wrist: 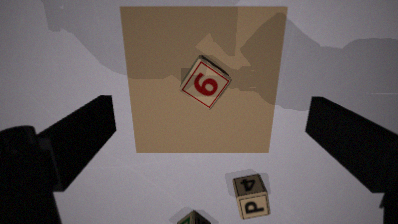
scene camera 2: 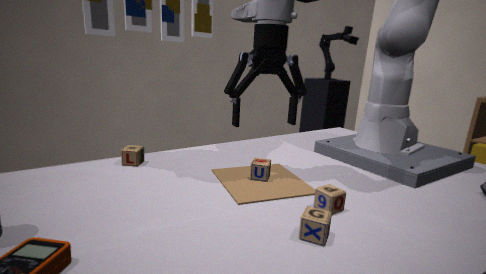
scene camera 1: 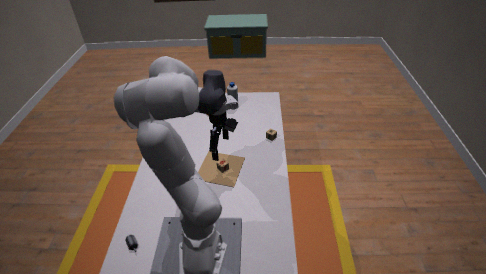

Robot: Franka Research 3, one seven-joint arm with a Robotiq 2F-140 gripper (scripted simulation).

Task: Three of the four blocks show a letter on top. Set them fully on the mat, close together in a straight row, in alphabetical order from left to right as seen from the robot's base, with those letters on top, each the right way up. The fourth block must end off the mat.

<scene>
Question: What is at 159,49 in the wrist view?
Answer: A tan mat.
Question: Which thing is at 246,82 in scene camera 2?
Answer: The gripper.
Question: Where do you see a tan mat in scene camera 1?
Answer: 208,171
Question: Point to a block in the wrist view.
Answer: At 205,82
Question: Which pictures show the tan mat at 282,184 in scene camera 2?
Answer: The wrist view, scene camera 2 and scene camera 1: all of them.
</scene>
